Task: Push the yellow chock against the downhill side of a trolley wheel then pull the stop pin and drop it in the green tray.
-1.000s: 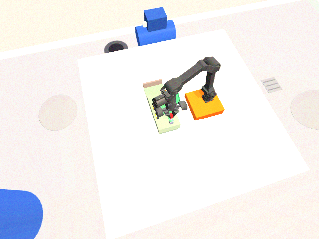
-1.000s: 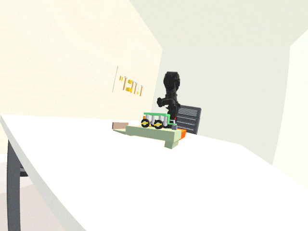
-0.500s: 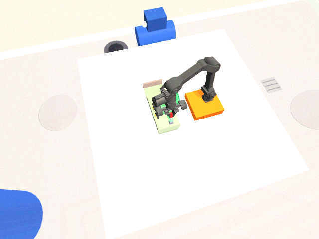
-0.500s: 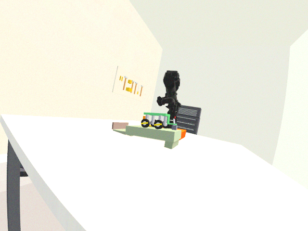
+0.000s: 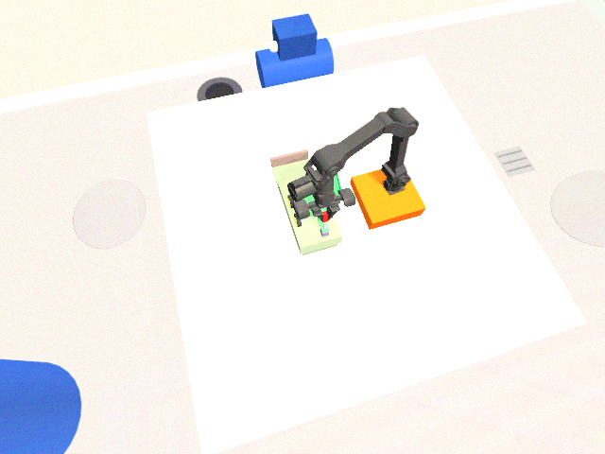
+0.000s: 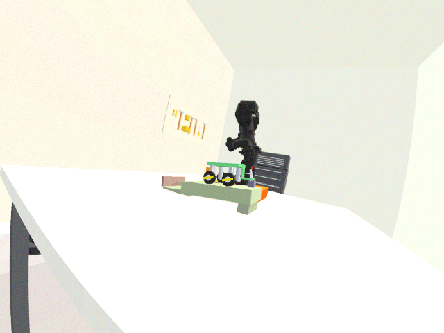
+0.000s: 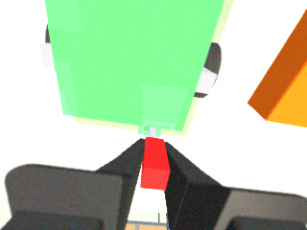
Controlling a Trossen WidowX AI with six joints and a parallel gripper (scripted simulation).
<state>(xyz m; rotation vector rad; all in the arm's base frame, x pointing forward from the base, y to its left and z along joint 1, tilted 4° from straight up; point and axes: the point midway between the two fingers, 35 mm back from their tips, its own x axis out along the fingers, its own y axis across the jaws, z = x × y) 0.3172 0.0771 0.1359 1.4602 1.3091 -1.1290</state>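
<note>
Now: the green tray 12 cm behind my gripper tip, 19 cm to the right of it and 16 cm below it. Also, from my gripper tip: trolley (1 cm ahead, 9 cm to the right, 4 cm below); then pale green ramp (1 cm ahead, 10 cm to the right, 10 cm below); then red-headed stop pin (right at my gripper tip).
</note>
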